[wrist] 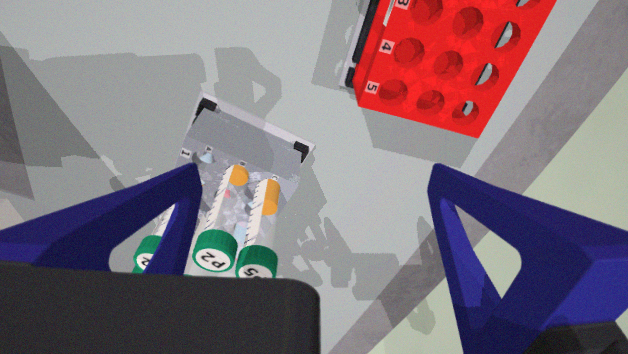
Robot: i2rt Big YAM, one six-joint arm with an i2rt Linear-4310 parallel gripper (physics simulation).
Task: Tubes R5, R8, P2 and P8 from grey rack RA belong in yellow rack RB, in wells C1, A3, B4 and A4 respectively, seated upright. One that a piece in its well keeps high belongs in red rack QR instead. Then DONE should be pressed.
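Frame: origin at the arm's base, x left, y ahead, z down, level; metres.
Where they show: gripper, fingertip midpoint: (314, 176).
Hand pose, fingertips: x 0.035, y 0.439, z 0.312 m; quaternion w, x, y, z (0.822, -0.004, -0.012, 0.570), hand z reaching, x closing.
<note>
Each offset is from my fingertips to the centre of the thing. "spot": to the spot under its first point. Level surfaces: height alone.
The grey rack RA @(dz +0.104, dx -0.125, dy -0.039 m) (240, 127) is at the lower left of the wrist view, its near part hidden behind the gripper body. Tube P2 @(spot: dz +0.005, dx -0.069, dy -0.030 m) (215, 252), green-capped with its label readable, stands in it. Beside it is another green-capped tube @(spot: dz +0.005, dx -0.069, dy -0.007 m) (257, 262) whose label is partly cut off. A third green-capped tube @(spot: dz +0.005, dx -0.086, dy -0.066 m) (147, 252) shows partly behind the left finger. The red rack QR @(dz +0.104, dx +0.072, dy +0.061 m) (417, 72) is at the upper right, and its visible wells hold no tubes. My gripper (314, 176) is wide open with nothing between its fingers. R5, R8, P8, the yellow rack RB and DONE do not show.
A pale grey surface @(dz +0.133 m) (340, 195) lies under the racks, with shadows across it. A darker grey strip (560, 95) runs diagonally along the right, with a pale green area (580, 165) beyond it. A dark grey shape (15, 130) is at the left edge.
</note>
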